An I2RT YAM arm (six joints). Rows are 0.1 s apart.
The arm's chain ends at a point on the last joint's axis. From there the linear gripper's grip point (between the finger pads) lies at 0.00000 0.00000 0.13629 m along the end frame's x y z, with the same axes.
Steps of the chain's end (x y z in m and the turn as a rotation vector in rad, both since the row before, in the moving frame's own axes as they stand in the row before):
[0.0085, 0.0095, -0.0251, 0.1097, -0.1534, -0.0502]
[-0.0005, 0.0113, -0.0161, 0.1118, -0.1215, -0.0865]
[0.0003, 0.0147, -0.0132, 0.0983, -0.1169, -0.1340]
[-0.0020, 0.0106, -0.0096, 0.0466, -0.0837, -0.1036]
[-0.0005, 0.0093, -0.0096, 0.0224, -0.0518, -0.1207]
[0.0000, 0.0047, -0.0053, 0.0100, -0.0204, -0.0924]
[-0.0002, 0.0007, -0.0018, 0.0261, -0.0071, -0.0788]
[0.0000, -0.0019, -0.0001, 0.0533, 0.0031, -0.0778]
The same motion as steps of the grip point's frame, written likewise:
[-0.0126, -0.0048, -0.0275, 0.1097, -0.1534, -0.0502]
[-0.0176, -0.0031, -0.0180, 0.1118, -0.1215, -0.0865]
[-0.0164, 0.0025, -0.0148, 0.0983, -0.1169, -0.1340]
[-0.0137, 0.0049, -0.0102, 0.0466, -0.0837, -0.1036]
[-0.0077, 0.0067, -0.0098, 0.0224, -0.0518, -0.1207]
[-0.0028, 0.0035, -0.0053, 0.0100, -0.0204, -0.0924]
[-0.0013, -0.0028, -0.0018, 0.0261, -0.0071, -0.0788]
[0.0001, -0.0092, -0.0003, 0.0533, 0.0031, -0.0778]

